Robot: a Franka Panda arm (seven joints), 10 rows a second.
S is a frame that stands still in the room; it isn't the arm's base.
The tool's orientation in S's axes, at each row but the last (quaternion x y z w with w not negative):
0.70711, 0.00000, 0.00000, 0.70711
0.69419, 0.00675, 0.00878, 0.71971
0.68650, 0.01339, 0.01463, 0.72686
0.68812, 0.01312, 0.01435, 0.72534
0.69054, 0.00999, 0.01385, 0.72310
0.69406, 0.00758, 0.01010, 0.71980
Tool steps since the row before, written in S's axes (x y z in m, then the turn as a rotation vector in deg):
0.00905, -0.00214, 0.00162, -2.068, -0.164, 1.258
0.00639, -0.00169, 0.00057, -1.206, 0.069, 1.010
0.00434, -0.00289, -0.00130, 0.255, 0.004, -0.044
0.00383, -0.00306, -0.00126, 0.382, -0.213, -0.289
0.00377, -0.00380, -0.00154, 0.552, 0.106, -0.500
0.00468, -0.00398, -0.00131, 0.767, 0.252, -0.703
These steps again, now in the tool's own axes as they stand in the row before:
0.00905, 0.00162, 0.00214, -2.068, 1.258, 0.164
0.00635, 0.00049, 0.00185, -1.202, 1.016, -0.059
0.00422, -0.00148, 0.00298, 0.255, -0.044, 0.004
0.00371, -0.00143, 0.00314, 0.373, -0.301, 0.212
0.00363, -0.00174, 0.00385, 0.553, -0.498, -0.110
0.00457, -0.00147, 0.00405, 0.771, -0.696, -0.258

